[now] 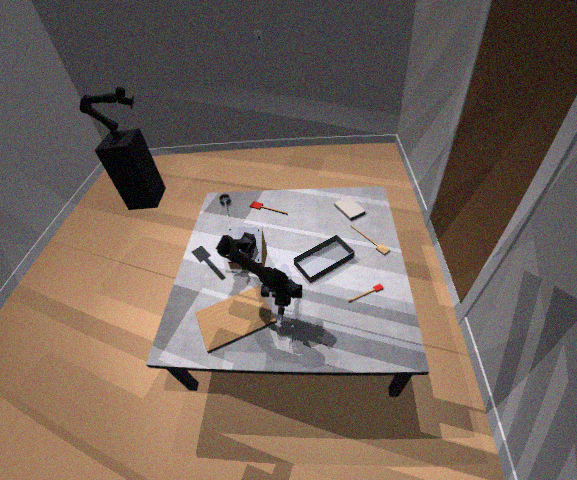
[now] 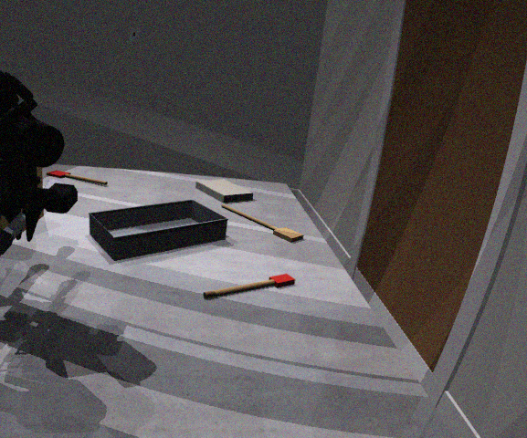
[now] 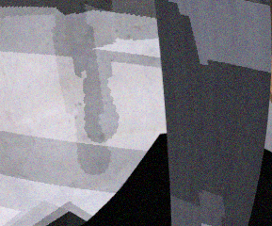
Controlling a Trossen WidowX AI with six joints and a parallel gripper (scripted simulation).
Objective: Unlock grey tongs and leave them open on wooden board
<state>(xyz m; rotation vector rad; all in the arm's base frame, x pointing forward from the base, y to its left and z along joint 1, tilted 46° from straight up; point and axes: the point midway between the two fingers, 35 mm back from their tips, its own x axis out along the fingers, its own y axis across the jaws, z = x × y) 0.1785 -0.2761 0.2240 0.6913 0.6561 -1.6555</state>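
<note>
Now: gripper tip 26 cm past the wooden board, 10 cm above it and 3 cm to the left of it. From my gripper tip the other things lie so: roasting tin 31 cm to the left, 22 cm ahead, 8 cm below; dark flat tool 47 cm behind, 36 cm to the left, 10 cm below; grey block 73 cm to the left, 42 cm ahead, 9 cm below.
</note>
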